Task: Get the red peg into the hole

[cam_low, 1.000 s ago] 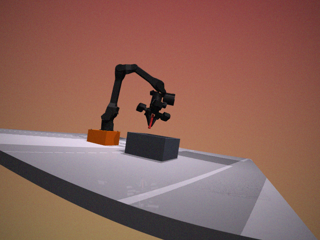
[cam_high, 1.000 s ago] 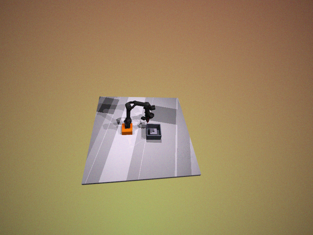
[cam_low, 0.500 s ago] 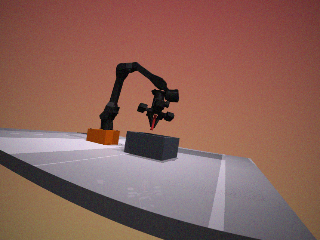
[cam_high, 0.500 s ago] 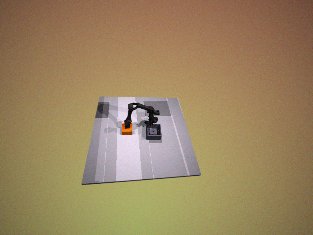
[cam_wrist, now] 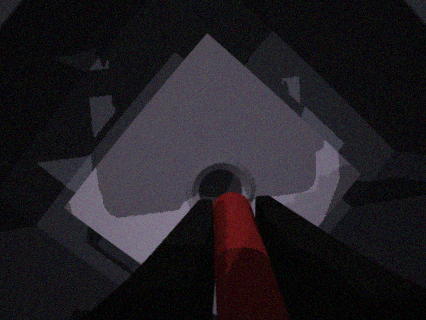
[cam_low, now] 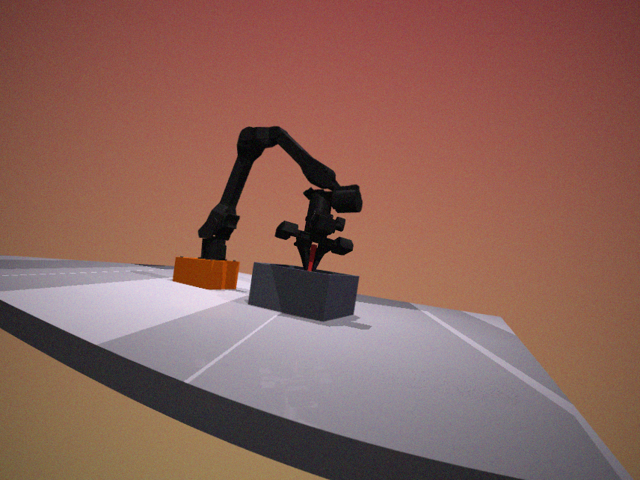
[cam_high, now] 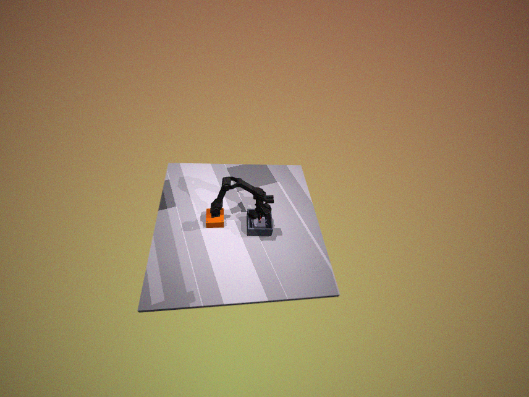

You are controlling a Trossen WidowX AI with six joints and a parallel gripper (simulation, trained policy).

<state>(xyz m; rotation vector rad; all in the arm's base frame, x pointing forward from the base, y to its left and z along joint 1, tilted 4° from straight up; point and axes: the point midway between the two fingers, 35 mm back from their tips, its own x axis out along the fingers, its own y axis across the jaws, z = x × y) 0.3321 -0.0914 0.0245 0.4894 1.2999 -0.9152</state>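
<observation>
My gripper tip is now 10 mm to the right of the red peg and 30 mm below it. Round my gripper tip: light plate (50 mm below); then dark box (60 mm below).
</observation>
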